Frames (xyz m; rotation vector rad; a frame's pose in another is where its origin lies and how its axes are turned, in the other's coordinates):
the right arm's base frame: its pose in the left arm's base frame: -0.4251 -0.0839 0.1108 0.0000 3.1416 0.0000
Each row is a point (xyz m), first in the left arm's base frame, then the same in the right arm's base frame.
Working: the left arm's base frame: its pose in the right arm's base frame: -0.4251 0.0839 0.1108 0.0000 3.1416 0.0000

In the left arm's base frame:
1: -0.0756 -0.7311 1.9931
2: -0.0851 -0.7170 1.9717
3: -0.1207 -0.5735 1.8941
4: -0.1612 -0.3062 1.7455
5: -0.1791 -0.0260 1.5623
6: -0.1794 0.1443 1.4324
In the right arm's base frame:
1: -0.3495 -0.6472 -1.8823
2: -0.3400 -0.6331 -1.8609
3: -0.3044 -0.4896 -1.7833
4: -0.2639 -0.2223 -1.6347
5: -0.2460 0.0579 -1.4515
6: -0.2457 0.2282 -1.3216

